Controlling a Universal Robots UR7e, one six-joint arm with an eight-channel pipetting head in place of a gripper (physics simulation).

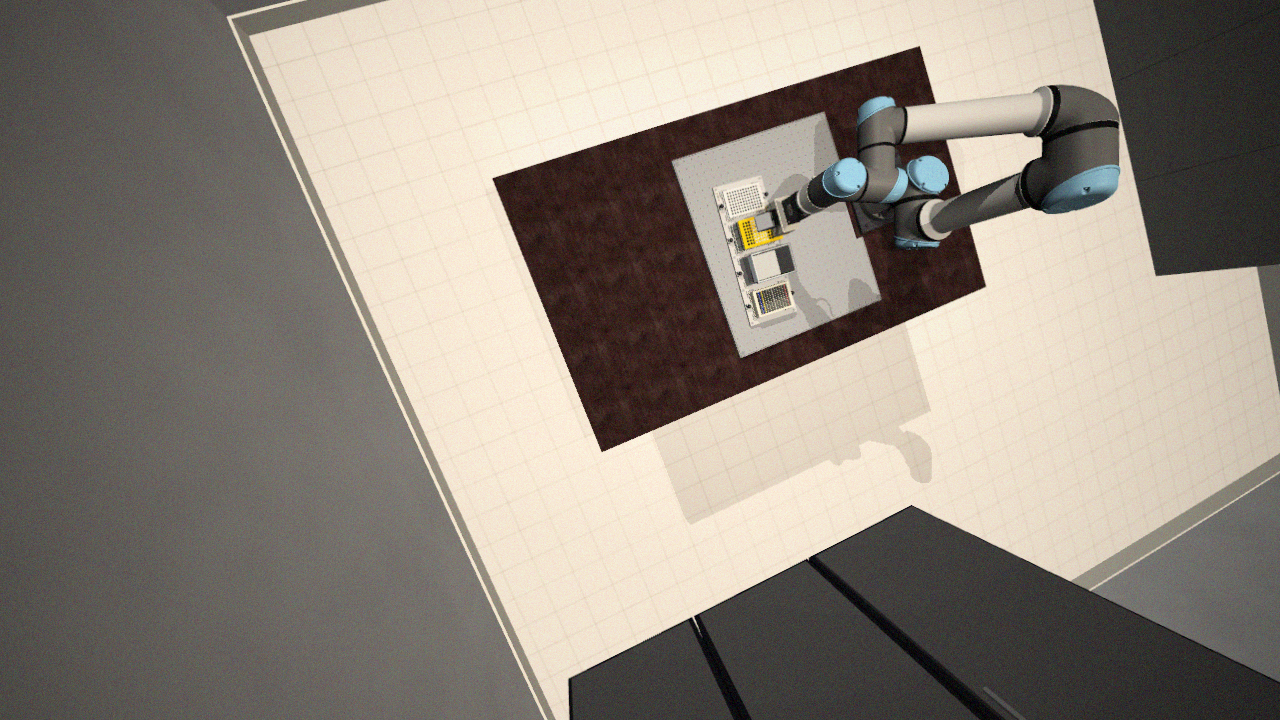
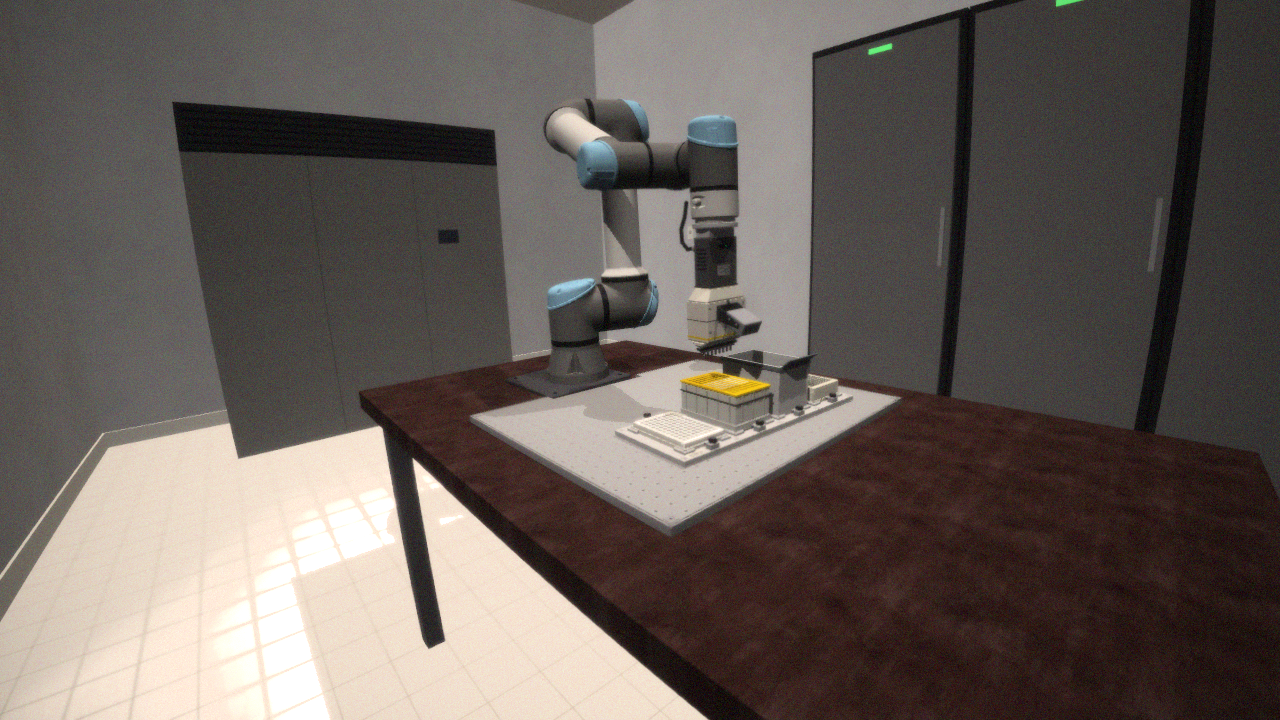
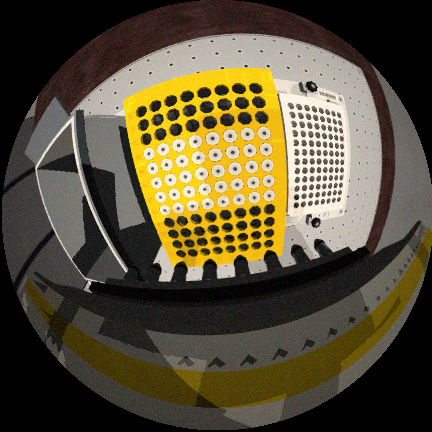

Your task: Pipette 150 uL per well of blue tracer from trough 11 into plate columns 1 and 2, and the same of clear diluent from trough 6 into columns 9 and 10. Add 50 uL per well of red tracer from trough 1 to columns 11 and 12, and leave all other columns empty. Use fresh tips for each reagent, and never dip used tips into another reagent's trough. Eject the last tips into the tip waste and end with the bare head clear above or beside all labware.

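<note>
My bare eight-channel head (image 1: 785,214) (image 2: 716,348) (image 3: 226,267) hangs above the near side of the yellow tip rack (image 1: 747,234) (image 2: 716,408) (image 3: 279,175); its black nozzles carry no tips. The rack has several rows of white tips across its middle, three empty rows at the far side and several empty rows nearest me. The white well plate (image 1: 742,198) (image 2: 677,428) (image 3: 320,211) lies beside it; no liquid colour can be made out. The grey tip waste (image 1: 748,268) (image 2: 778,383) (image 3: 57,210) stands on the rack's other side. The trough reservoir (image 1: 772,300) (image 2: 822,386) is beyond it.
The labware stands in a row on a white base strip with black knobs (image 2: 712,442) (image 3: 311,86). This lies on a grey perforated board (image 1: 827,268) (image 2: 572,456) (image 3: 200,57) on the dark table (image 1: 617,295) (image 2: 984,555). The waste walls rise higher than the rack.
</note>
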